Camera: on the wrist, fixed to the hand. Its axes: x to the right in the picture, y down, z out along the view.
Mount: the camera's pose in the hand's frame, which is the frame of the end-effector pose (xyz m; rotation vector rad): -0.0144 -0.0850 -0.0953 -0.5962 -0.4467 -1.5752
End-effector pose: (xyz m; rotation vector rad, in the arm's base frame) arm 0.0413 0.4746 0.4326 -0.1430 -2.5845 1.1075
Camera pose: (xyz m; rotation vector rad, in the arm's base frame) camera 0.0896 0.4780 0.5516 1.7721 -2.1206 -0.2531
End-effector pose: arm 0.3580 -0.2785 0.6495 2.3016 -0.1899 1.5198
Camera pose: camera 0.2970 -0.1654 0.6496 1.4063 0.7679 0.0893
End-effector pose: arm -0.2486 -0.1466 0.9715 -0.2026 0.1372 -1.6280
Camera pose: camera -0.3510 -0.1297 0.8957 1.2615 -0.1002 2.7097
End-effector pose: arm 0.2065 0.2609 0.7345 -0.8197 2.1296 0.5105
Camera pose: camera 0.2227 0.1498 0.7971 -2.0835 0.4588 0.3472
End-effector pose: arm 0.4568 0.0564 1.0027 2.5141 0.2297 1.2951
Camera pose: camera 0.3705 0.1508 1.0151 1.2640 1.1553 0.0790
